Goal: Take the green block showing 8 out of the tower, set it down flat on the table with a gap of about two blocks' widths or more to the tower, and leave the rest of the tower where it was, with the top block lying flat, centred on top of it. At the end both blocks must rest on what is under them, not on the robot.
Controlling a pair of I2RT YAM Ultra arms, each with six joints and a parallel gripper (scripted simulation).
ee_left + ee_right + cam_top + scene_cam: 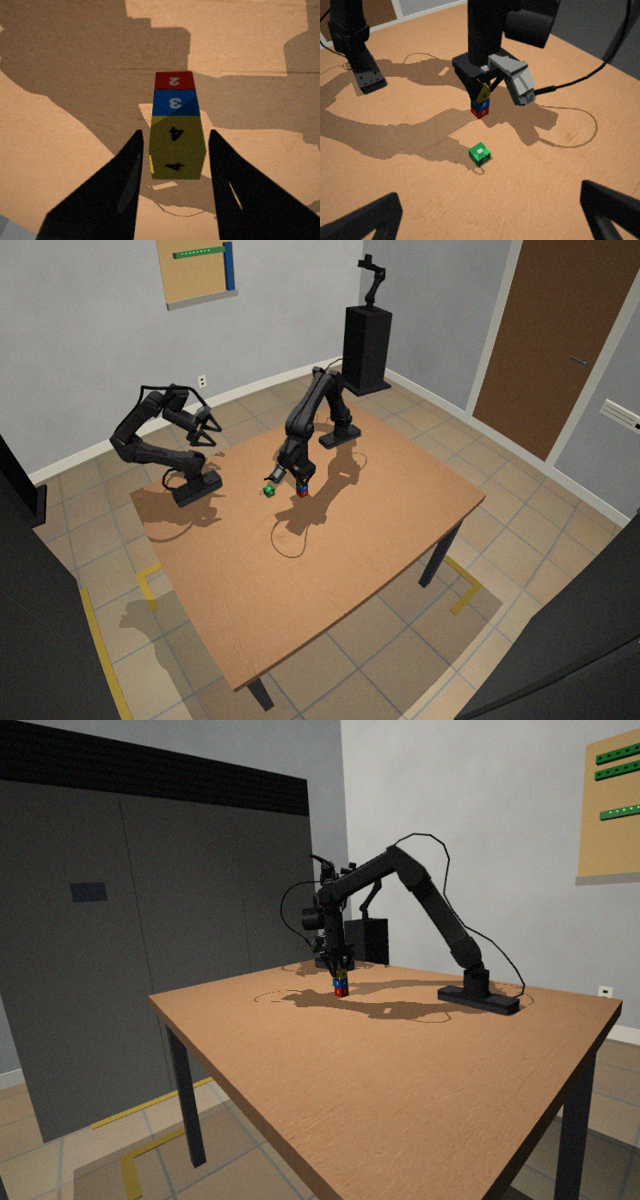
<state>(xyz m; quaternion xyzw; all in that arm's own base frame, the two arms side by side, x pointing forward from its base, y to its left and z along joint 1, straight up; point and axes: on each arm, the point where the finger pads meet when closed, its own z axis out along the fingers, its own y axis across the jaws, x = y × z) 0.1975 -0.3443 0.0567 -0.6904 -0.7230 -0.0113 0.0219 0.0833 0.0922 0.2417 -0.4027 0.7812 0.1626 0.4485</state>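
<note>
Right now the yellow block showing 4 is right at my left hand. From my left hand the other things lie so: green block showing 8: 100 mm to the right, 70 mm behind, 60 mm below.
</note>
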